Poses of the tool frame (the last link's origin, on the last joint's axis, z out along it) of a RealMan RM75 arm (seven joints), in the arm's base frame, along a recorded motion.
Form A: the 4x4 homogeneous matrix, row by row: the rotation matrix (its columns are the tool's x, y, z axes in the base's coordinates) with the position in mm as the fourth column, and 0 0 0 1 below. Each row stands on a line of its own.
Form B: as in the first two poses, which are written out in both.
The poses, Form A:
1:
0.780, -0.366, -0.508, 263
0.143, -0.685, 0.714, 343
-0.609, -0.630, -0.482, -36
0, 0, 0, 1
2:
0.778, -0.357, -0.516, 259
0.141, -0.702, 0.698, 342
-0.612, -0.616, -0.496, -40
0, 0, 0, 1
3:
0.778, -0.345, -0.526, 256
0.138, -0.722, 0.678, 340
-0.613, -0.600, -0.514, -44
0, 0, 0, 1
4:
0.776, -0.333, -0.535, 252
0.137, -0.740, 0.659, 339
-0.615, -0.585, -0.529, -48
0, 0, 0, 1
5:
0.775, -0.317, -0.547, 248
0.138, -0.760, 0.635, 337
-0.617, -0.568, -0.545, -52
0, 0, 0, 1
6:
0.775, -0.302, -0.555, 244
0.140, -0.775, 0.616, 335
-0.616, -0.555, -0.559, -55
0, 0, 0, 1
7:
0.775, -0.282, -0.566, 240
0.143, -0.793, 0.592, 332
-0.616, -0.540, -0.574, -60
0, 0, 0, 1
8:
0.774, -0.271, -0.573, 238
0.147, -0.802, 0.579, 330
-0.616, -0.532, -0.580, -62
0, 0, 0, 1
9:
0.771, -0.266, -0.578, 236
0.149, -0.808, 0.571, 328
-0.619, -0.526, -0.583, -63
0, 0, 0, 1
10:
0.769, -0.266, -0.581, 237
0.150, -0.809, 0.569, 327
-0.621, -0.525, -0.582, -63
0, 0, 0, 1
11:
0.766, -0.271, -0.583, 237
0.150, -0.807, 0.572, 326
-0.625, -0.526, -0.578, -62
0, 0, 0, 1
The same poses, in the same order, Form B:
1: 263, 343, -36, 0.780, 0.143, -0.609, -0.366, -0.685, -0.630
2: 259, 342, -40, 0.778, 0.141, -0.612, -0.357, -0.702, -0.616
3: 256, 340, -44, 0.778, 0.138, -0.613, -0.345, -0.722, -0.600
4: 252, 339, -48, 0.776, 0.137, -0.615, -0.333, -0.740, -0.585
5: 248, 337, -52, 0.775, 0.138, -0.617, -0.317, -0.760, -0.568
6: 244, 335, -55, 0.775, 0.140, -0.616, -0.302, -0.775, -0.555
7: 240, 332, -60, 0.775, 0.143, -0.616, -0.282, -0.793, -0.540
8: 238, 330, -62, 0.774, 0.147, -0.616, -0.271, -0.802, -0.532
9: 236, 328, -63, 0.771, 0.149, -0.619, -0.266, -0.808, -0.526
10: 237, 327, -63, 0.769, 0.150, -0.621, -0.266, -0.809, -0.525
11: 237, 326, -62, 0.766, 0.150, -0.625, -0.271, -0.807, -0.526
